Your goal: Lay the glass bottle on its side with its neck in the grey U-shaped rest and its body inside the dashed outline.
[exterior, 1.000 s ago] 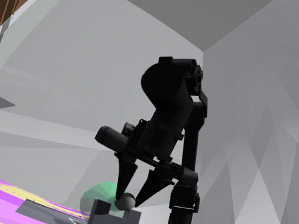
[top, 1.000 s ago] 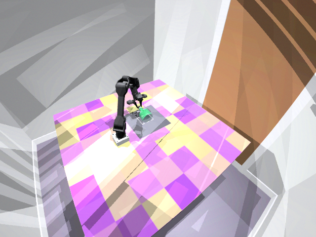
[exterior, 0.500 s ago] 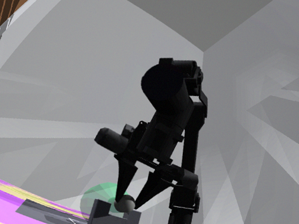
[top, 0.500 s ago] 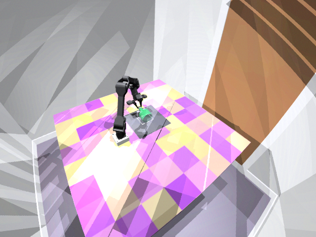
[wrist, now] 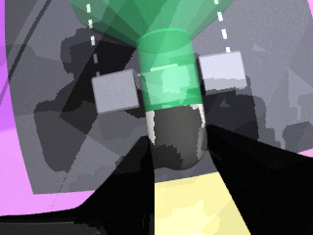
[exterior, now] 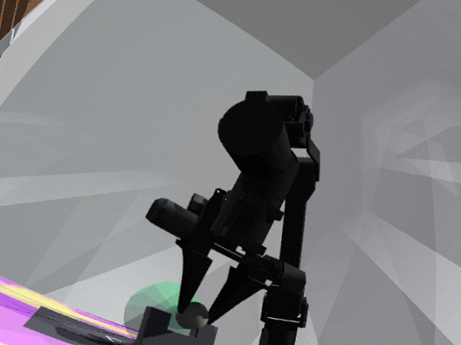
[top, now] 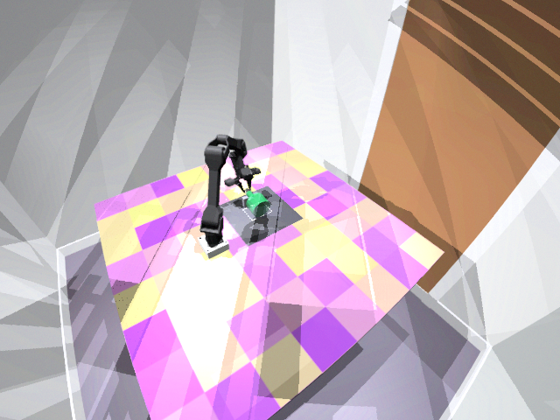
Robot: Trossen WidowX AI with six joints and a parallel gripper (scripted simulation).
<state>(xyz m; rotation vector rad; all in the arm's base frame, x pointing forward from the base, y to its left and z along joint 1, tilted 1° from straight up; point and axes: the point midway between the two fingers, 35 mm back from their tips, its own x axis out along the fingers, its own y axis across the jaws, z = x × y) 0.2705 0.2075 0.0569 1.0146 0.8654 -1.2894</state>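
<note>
Now: gripper tip 50 mm to the left of the green glass bottle. Also, from my gripper tip: dark grey mat (110 mm to the right, 60 mm below).
</note>
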